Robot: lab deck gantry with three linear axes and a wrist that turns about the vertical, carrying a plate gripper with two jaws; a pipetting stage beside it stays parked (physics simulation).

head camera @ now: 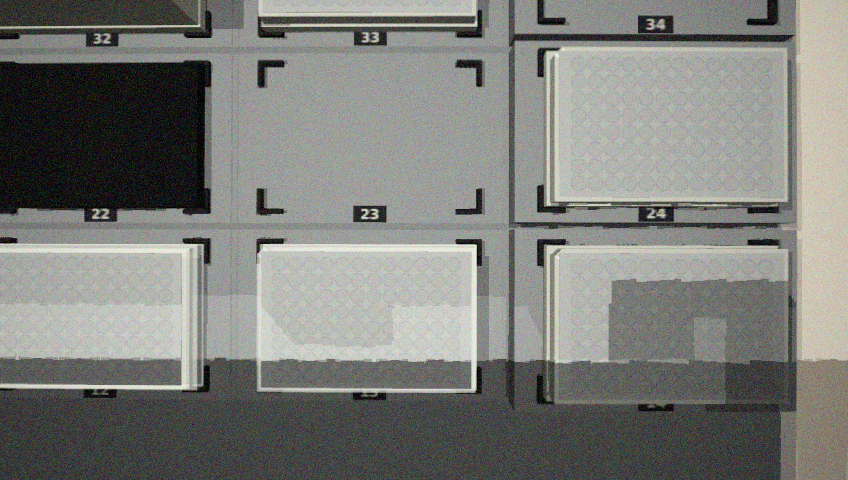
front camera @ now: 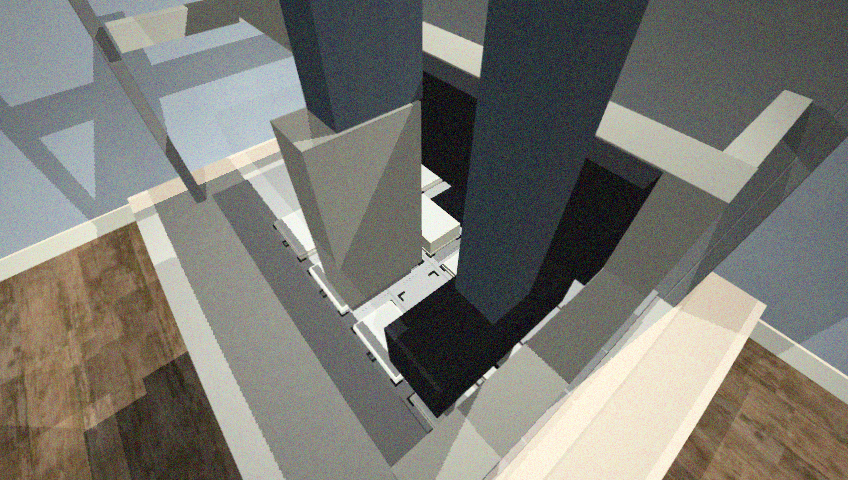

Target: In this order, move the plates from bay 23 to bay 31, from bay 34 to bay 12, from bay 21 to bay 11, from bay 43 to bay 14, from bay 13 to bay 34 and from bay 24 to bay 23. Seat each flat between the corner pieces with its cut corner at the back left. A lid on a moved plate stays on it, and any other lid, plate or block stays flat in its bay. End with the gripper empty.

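Places are measured from the robot's base along level axes (x right, y ahead, z up), in millimetres.
Where they show: robot's base at its link origin: [front camera: 274, 226].
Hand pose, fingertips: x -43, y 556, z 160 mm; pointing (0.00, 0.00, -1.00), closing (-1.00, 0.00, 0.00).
Things, the pixels of their top centre, and the offset from my fingertips. "spot": a spot on its surface instead.
- Bay 23 at a spot on its surface: [head camera: 368, 136] spot: dz -160, dx -108, dy -165 mm
- Bay 34's visible part at a spot on its surface: [head camera: 654, 7] spot: dz -145, dx -178, dy +0 mm
- black block at its top centre: [head camera: 90, 134] dz -152, dx -107, dy -328 mm
- tall pale block at its top centre: [front camera: 426, 216] dz -118, dx -214, dy -328 mm
The black body of my gripper [front camera: 443, 350] is low over the near right of the deck in the front view. Its jaws are hidden, so I cannot tell whether they are open or shut. In the head view a plate [head camera: 586, 315] lies in bay 14, partly shaded, its cut corner at the back left. A plate [head camera: 672, 124] is in bay 24, a plate [front camera: 377, 321] [head camera: 365, 321] in bay 13 and a plate [head camera: 89, 327] in bay 12. Bay 23 [front camera: 419, 285] [head camera: 368, 136] is empty. Bay 34's visible part [head camera: 654, 7] shows no plate.
A black block [head camera: 101, 136] fills bay 22. A plate [head camera: 368, 5] is in bay 33. A tall pale block [front camera: 440, 223] stands farther back. The parked stage [front camera: 368, 208] and the dark gantry column [front camera: 529, 148] hide much of the deck. Frame rails [front camera: 630, 386] surround it.
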